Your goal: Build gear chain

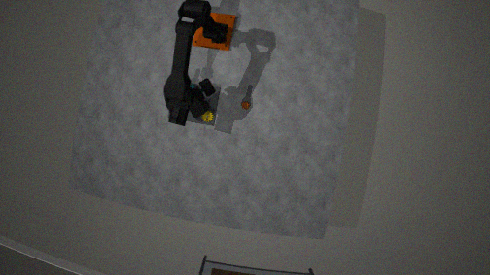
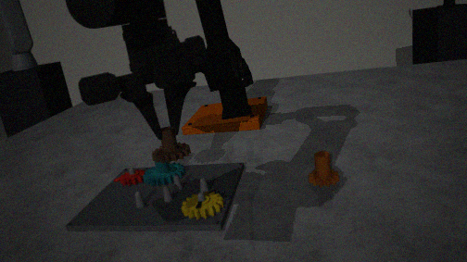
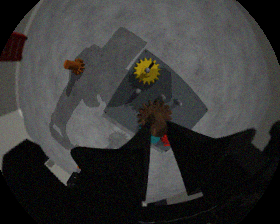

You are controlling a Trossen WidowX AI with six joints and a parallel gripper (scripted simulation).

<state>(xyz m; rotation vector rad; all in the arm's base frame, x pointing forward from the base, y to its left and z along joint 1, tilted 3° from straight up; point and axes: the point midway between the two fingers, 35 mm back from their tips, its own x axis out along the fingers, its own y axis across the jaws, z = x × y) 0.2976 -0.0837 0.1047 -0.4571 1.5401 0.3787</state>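
Now: gripper tip 60 mm above the teal gear, 50 mm past it and 30 mm to the left of it. The rest, counted from my gripper tip: yellow striped gear (70 mm below, 60 mm ahead, 40 mm to the left); then brown gear (10 mm below); then red gear (80 mm to the right, 70 mm below, 50 mm behind).
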